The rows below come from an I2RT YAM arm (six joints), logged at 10 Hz.
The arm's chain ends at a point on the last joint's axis. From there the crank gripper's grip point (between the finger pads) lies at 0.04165 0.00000 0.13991 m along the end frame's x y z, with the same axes.
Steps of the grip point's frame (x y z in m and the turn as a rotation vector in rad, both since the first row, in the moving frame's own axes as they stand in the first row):
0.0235 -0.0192 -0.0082 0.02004 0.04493 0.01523
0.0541 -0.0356 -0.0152 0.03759 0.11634 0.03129
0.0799 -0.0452 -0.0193 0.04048 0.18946 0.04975
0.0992 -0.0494 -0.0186 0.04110 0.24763 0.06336
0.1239 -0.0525 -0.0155 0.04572 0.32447 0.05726
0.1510 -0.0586 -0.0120 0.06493 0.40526 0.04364
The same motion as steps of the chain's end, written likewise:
0.0172 -0.0171 -0.0062 0.02004 0.04493 0.01523
0.0381 -0.0320 -0.0093 0.03759 0.11634 0.03129
0.0542 -0.0424 -0.0089 0.04048 0.18946 0.04975
0.0661 -0.0476 -0.0041 0.04110 0.24763 0.06336
0.0814 -0.0502 0.0052 0.04572 0.32447 0.05726
0.0991 -0.0533 0.0160 0.06493 0.40526 0.04364

